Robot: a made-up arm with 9 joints. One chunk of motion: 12 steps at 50 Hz.
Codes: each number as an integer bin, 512 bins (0 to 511) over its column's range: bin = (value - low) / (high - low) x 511, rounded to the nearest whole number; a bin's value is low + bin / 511 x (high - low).
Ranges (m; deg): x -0.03..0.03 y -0.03..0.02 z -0.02..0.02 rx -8..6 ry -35..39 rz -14..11
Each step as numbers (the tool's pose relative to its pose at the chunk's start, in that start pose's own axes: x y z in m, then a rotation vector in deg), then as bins.
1 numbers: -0.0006 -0.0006 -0.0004 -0.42 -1.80 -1.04
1 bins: 250 300 250 277 229 265
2 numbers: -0.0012 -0.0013 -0.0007 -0.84 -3.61 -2.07
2 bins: 245 293 247 261 217 244
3 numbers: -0.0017 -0.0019 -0.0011 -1.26 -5.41 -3.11
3 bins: 241 287 241 246 204 223
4 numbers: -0.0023 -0.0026 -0.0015 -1.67 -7.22 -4.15
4 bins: 236 280 236 231 192 201
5 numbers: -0.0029 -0.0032 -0.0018 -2.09 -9.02 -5.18
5 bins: 231 274 233 216 179 180
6 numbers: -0.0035 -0.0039 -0.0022 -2.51 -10.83 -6.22
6 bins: 226 267 227 200 167 159
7 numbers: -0.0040 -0.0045 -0.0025 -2.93 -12.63 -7.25
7 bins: 221 261 224 185 154 138
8 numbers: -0.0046 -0.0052 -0.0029 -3.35 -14.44 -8.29
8 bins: 216 253 218 170 142 117
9 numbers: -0.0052 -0.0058 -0.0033 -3.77 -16.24 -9.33
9 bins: 211 247 213 154 130 95
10 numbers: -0.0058 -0.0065 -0.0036 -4.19 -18.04 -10.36
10 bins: 206 240 210 139 117 74
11 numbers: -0.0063 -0.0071 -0.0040 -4.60 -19.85 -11.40
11 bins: 202 234 204 124 105 53
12 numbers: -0.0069 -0.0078 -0.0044 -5.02 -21.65 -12.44
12 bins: 197 227 199 109 92 32
